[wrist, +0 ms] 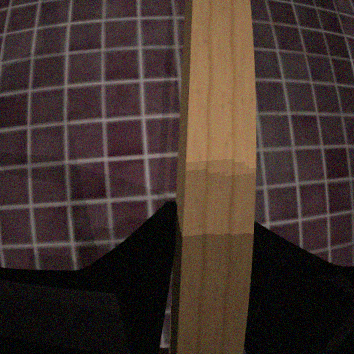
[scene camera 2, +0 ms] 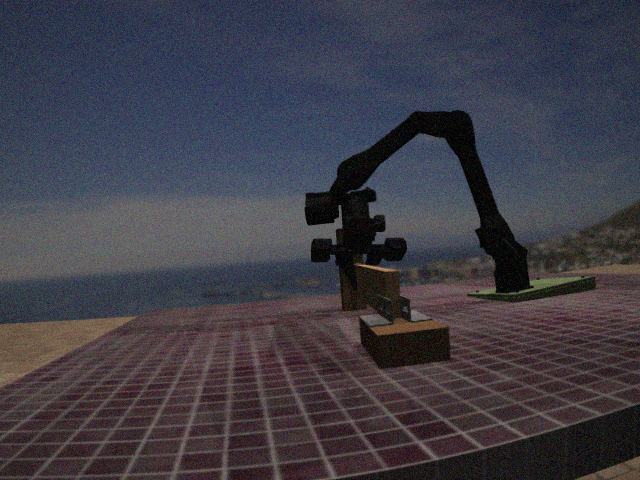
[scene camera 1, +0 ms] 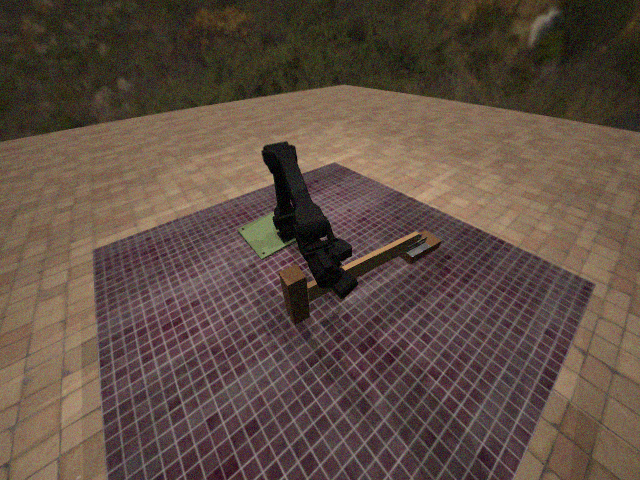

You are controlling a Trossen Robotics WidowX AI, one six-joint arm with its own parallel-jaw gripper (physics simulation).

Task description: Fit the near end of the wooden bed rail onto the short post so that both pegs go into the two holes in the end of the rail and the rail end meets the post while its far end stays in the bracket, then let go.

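Frame: origin at the arm's base, x ahead, y down, z left, level; millimetres.
Where they show: gripper, fingertip midpoint: (wrist: 194, 209); arm's base, origin of the base link: (scene camera 2: 514, 290) (scene camera 1: 287, 234).
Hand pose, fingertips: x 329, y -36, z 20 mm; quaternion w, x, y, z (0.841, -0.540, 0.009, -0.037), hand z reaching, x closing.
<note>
Each offset is from my fingertips to the top centre of the thing. "spot": to the spot under its first point. Level surfaces: height alone.
The wooden bed rail {dx -1, dy -50, dz +113 mm} (scene camera 1: 382, 256) (scene camera 2: 382, 285) (wrist: 220, 100) runs from the short post to the bracket, raised above the mat. My gripper (scene camera 1: 334, 283) (scene camera 2: 354, 271) (wrist: 194, 209) is shut on the rail, close to its near end. In scene camera 1 the near end shows right beside the brown upright post (scene camera 1: 295, 297) (scene camera 2: 350, 298), with no clear gap between them. The pegs and holes are hidden, so their fit cannot be told. The far end stands between the metal plates of the bracket {dx +0, dy -13, dz +330 mm} (scene camera 1: 417, 250) (scene camera 2: 383, 306) on its wooden block {spot: dx +31, dy +16, dz +403 mm} (scene camera 1: 433, 243) (scene camera 2: 413, 345).
The arm rises from a green base plate (scene camera 1: 258, 240) (scene camera 2: 560, 284), to the left of the rail in scene camera 1 and at the right in scene camera 2. All stand on a purple tiled mat {dy +52 mm} (scene camera 1: 361, 387) (scene camera 2: 232, 403) with a paved floor around it.
</note>
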